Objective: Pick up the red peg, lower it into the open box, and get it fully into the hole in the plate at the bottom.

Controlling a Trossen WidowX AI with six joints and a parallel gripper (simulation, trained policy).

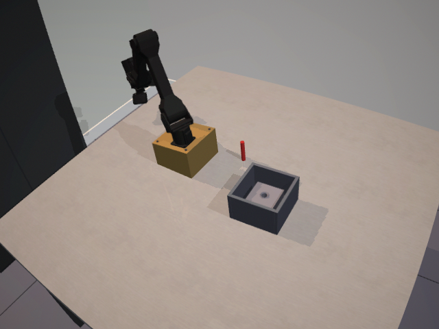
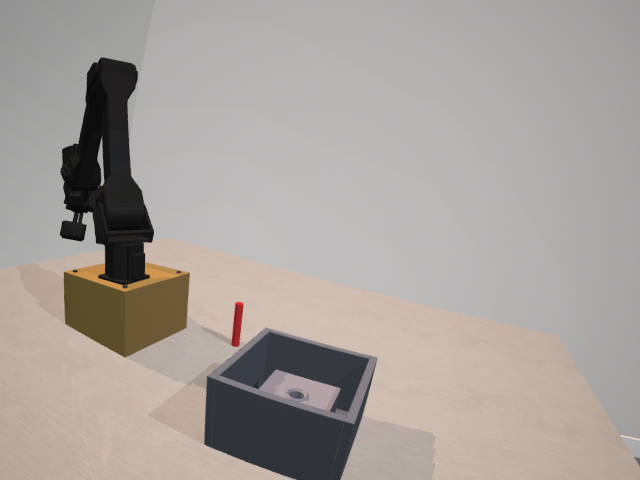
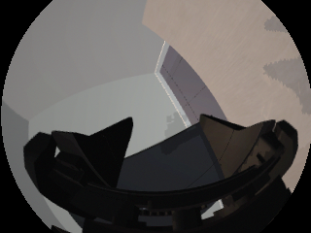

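The red peg is 60 cm ahead of my gripper tip, 14 cm to the right of it and 8 cm below it. Also, from my gripper tip: dark grey box: 78 cm ahead, 31 cm to the right, 9 cm below; light grey plate: 78 cm ahead, 31 cm to the right, 7 cm below.
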